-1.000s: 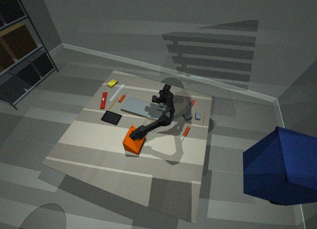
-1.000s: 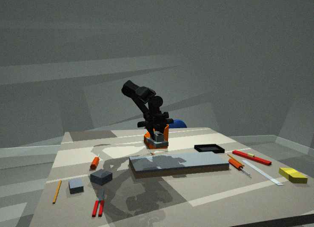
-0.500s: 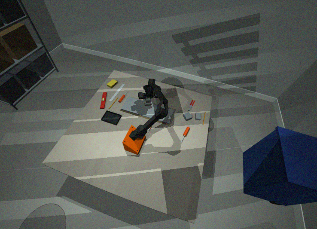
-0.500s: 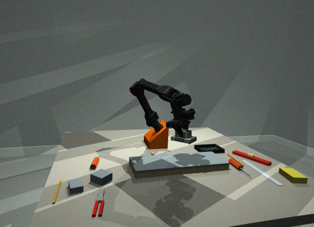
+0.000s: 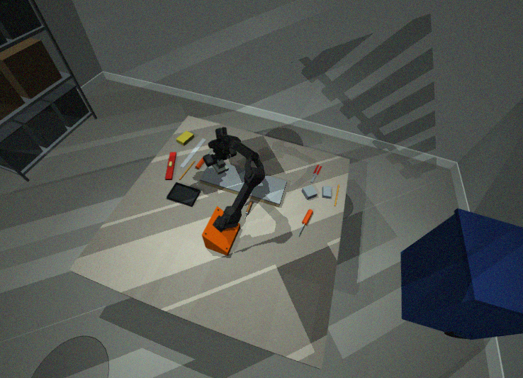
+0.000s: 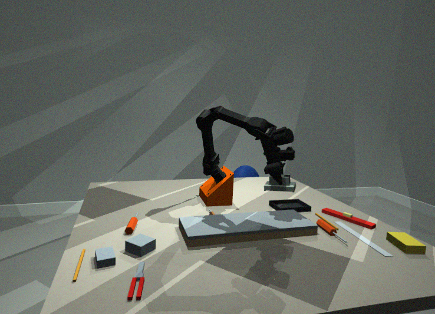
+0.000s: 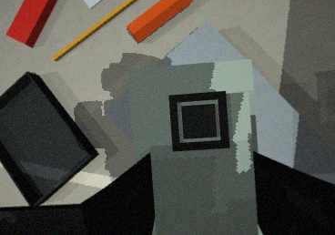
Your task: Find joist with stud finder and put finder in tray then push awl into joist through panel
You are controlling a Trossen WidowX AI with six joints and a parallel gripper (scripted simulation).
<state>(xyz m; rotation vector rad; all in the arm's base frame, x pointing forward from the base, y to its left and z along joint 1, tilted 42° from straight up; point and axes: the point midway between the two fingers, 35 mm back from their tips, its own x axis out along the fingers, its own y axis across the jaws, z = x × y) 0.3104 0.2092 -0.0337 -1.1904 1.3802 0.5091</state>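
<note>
Now: the black tray 20 cm behind my gripper tip, 17 cm below it and 14 cm to the left of it. Round my gripper tip: awl 26 cm to the right, 18 cm below, 13 cm behind; then ruler 28 cm to the left, 18 cm below, 13 cm ahead; then stud finder 2 cm above.
</note>
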